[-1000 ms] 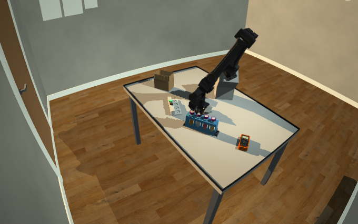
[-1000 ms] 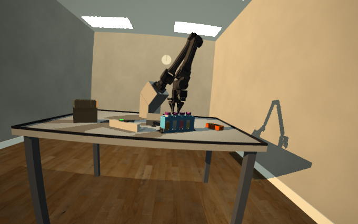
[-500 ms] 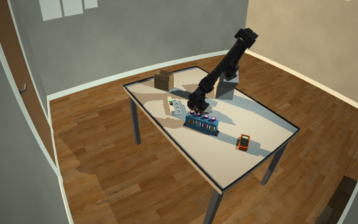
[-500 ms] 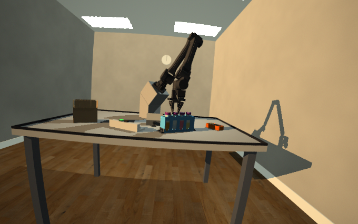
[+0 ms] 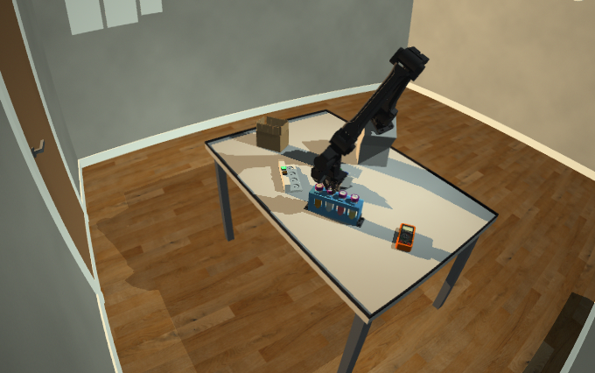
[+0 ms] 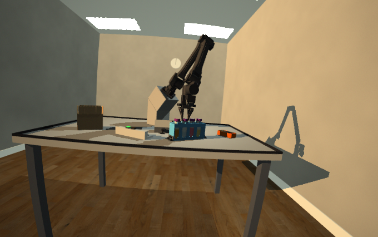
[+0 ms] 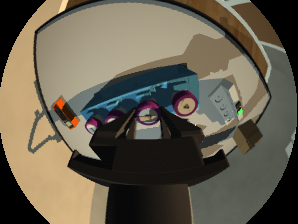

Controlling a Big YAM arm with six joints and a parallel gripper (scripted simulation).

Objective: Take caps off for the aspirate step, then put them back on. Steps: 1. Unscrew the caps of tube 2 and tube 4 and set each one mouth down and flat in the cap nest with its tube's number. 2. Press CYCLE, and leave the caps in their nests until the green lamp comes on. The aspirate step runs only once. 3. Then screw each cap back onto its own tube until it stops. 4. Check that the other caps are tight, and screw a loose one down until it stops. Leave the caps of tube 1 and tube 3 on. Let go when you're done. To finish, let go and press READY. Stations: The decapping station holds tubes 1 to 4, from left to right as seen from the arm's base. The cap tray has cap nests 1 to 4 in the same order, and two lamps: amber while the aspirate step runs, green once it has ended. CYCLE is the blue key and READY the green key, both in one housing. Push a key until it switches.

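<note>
My gripper is now 140 mm past the green ready key, 210 mm to the left of it and 50 mm above it. The rest, counted from my hand: blue cycle key 150 mm behind, 170 mm to the right, 50 mm below; then orange multimeter 230 mm behind, 260 mm to the left, 100 mm below; then beige key housing 130 mm behind, 180 mm to the right, 60 mm below.
</note>
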